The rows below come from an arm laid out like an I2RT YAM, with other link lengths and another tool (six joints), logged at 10 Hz.
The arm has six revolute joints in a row. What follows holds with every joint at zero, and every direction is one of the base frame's. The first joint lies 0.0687 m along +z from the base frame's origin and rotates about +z. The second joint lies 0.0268 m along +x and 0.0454 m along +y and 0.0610 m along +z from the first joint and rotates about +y. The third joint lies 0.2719 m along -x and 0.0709 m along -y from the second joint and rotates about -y. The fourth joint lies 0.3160 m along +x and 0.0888 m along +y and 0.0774 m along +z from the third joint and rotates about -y. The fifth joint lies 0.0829 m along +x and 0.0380 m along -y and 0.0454 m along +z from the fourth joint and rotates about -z. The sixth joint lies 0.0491 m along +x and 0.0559 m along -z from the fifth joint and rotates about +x. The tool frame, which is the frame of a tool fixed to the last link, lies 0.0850 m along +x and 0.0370 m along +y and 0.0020 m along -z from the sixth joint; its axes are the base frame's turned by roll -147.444, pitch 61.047 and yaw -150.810 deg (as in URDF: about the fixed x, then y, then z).
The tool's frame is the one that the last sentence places.
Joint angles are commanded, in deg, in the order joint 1, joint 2, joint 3, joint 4, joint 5, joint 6. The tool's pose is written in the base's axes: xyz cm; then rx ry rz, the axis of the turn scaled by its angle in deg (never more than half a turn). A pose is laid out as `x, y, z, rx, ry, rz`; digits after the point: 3 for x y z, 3 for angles.
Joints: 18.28 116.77 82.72 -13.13 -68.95 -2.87
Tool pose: 43.255, 31.527, 17.899, -88.810, 117.662, 69.378
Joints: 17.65 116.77 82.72 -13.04 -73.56 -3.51
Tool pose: 42.841, 30.876, 18.695, -90.391, 113.376, 73.396
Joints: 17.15 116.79 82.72 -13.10 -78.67 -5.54
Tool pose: 42.228, 30.193, 19.481, -92.754, 107.422, 76.788
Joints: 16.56 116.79 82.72 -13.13 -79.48 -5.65
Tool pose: 42.406, 29.702, 19.617, -92.410, 106.931, 77.295
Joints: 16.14 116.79 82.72 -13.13 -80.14 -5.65
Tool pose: 42.523, 29.346, 19.734, -92.164, 106.544, 77.784
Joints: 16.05 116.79 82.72 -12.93 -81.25 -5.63
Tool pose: 42.423, 29.208, 19.944, -92.491, 105.392, 78.710
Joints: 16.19 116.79 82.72 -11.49 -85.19 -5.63
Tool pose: 41.899, 29.034, 20.706, -94.374, 100.345, 81.439
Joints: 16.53 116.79 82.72 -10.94 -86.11 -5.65
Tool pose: 41.637, 29.211, 20.888, -95.214, 98.789, 81.995
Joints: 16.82 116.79 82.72 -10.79 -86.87 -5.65
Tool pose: 41.389, 29.352, 21.022, -95.824, 97.747, 82.725
